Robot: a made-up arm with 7 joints.
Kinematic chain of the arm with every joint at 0, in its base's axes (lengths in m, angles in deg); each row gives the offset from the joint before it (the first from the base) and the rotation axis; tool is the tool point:
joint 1: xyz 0 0 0.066 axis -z
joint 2: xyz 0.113 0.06 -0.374 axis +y
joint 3: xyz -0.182 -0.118 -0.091 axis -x
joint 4: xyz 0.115 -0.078 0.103 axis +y
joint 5: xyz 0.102 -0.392 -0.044 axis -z
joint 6: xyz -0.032 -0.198 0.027 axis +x
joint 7: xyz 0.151 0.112 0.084 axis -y
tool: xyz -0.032 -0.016 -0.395
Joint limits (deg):
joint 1: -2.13..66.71
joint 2: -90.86..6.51
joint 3: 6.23..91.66
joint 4: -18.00..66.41
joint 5: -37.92..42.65
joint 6: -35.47..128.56
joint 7: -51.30..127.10
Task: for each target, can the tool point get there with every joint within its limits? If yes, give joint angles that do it. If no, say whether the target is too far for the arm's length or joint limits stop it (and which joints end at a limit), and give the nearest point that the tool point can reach.
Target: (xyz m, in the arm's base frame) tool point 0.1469 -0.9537 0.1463
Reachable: yes | joints 21.72 -10.58 24.91 8.73 15.98 92.26 96.51
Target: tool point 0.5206 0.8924 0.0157
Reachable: no: joint limits stop it (at a limit: joint 1, joint 2, joint 3, joint 4, joint 7) | nearest point 0.2436 0.7112 0.0241 | short by 0.331 m
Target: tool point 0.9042 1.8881 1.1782
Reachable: no: too far | nearest point 0.5072 0.4821 0.4370 | short by 1.638 m
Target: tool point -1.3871 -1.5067 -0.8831
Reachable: no: too far | nearest point -0.7998 -0.8687 -0.5621 | short by 0.925 m
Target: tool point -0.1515 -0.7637 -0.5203
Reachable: yes | joints 35.05 -16.08 18.21 30.92 -7.40 -7.47 31.20
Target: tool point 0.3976 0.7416 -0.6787
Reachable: no: joint limits stop it (at a limit: joint 1, joint 2, joint 3, joint 4, joint 6) | nearest point 0.0836 0.4507 -0.4302 | short by 0.495 m
